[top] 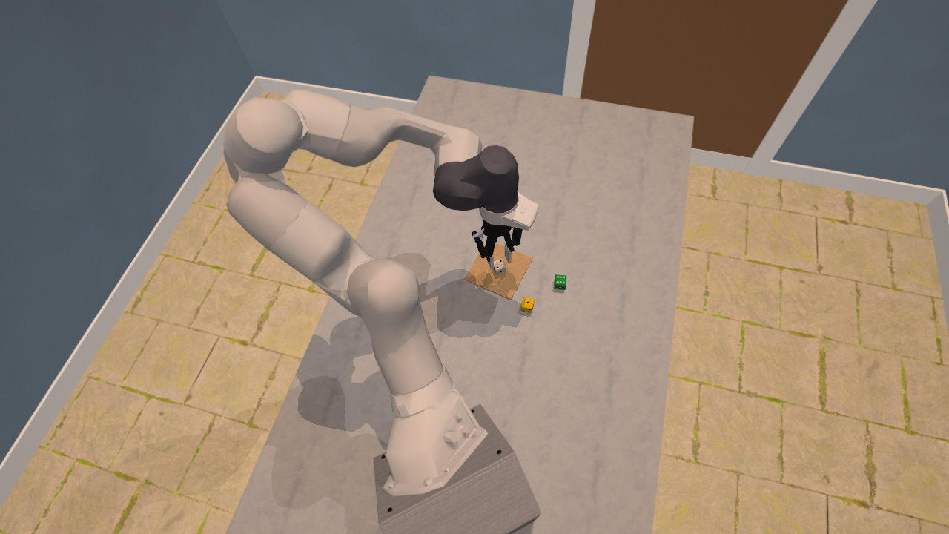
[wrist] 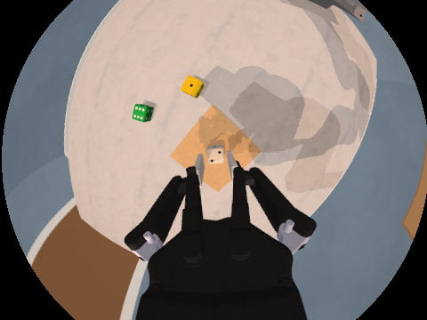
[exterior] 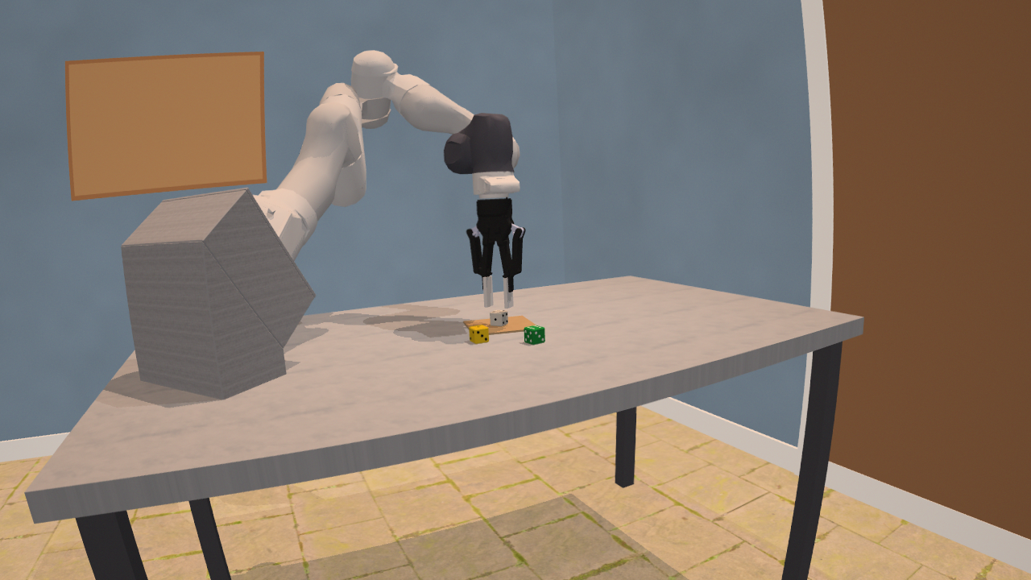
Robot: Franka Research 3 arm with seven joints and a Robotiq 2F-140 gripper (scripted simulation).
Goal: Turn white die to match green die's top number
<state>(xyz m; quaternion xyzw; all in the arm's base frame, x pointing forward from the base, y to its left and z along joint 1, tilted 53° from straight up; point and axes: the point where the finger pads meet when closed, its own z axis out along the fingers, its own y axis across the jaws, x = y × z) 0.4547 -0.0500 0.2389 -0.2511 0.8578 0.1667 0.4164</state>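
Now: hand 6 cm above the white die. Round my hand: mat 7 cm below; then yellow die 7 cm behind, 11 cm to the right, 6 cm below; then green die 3 cm ahead, 17 cm to the right, 6 cm below.
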